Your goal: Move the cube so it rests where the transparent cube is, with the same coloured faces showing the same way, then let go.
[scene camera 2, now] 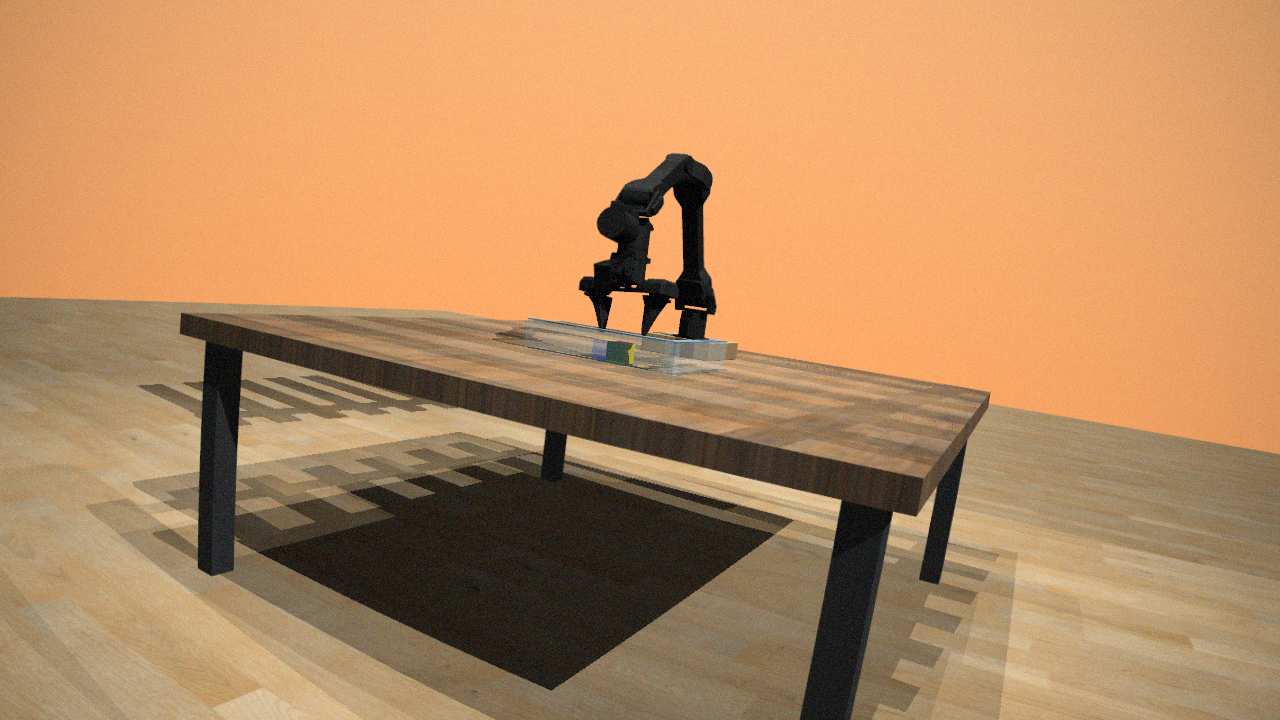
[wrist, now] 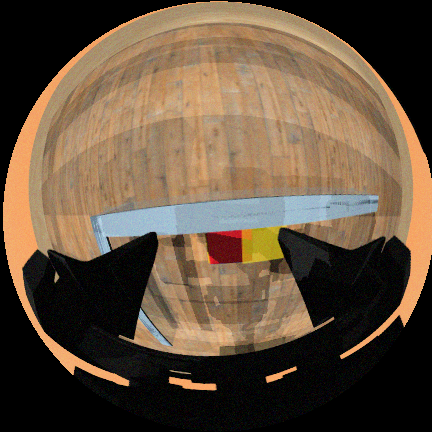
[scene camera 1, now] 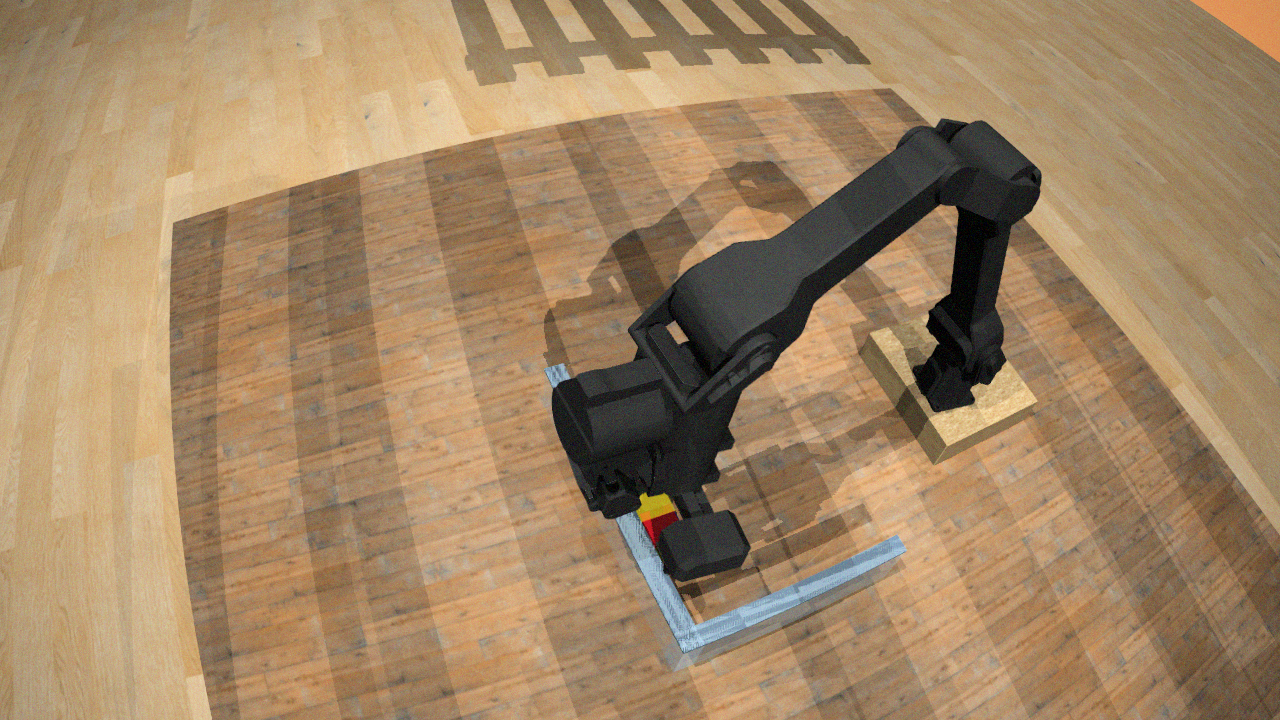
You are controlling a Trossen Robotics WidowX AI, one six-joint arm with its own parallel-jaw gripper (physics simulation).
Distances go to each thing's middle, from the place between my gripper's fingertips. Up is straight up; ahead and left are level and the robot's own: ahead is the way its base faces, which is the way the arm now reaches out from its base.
Scene:
Now: the grey L-shaped rail (scene camera 1: pixel 683 643) 90 mm behind my hand, 50 mm to the right of it and 30 mm below it. Also, from my hand: transparent cube (scene camera 1: pixel 655 506) 10 mm behind, 40 mm to the right, 40 mm below.

